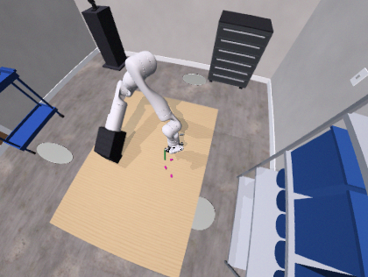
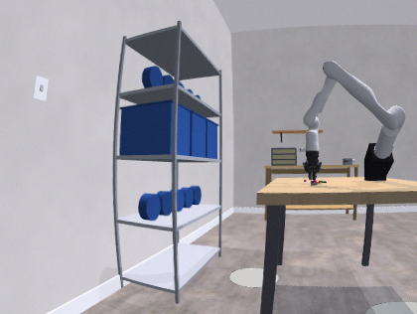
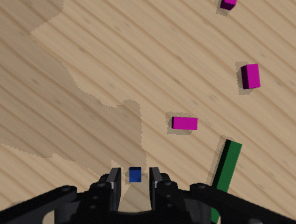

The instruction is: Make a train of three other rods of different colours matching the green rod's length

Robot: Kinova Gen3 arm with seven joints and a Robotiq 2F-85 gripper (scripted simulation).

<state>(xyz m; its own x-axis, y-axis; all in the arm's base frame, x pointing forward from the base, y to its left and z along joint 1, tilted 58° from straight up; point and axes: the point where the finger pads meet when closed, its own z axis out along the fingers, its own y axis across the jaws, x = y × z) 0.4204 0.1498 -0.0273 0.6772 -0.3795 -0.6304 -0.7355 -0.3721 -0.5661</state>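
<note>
The small blue rod is 30 mm below my hand. From my hand the other things lie so: grey rod (160 mm to the left, 30 mm below, 10 mm behind); green rod (60 mm behind, 40 mm to the right, 30 mm below); orange rod (40 mm to the left, 30 mm below, 30 mm behind).
</note>
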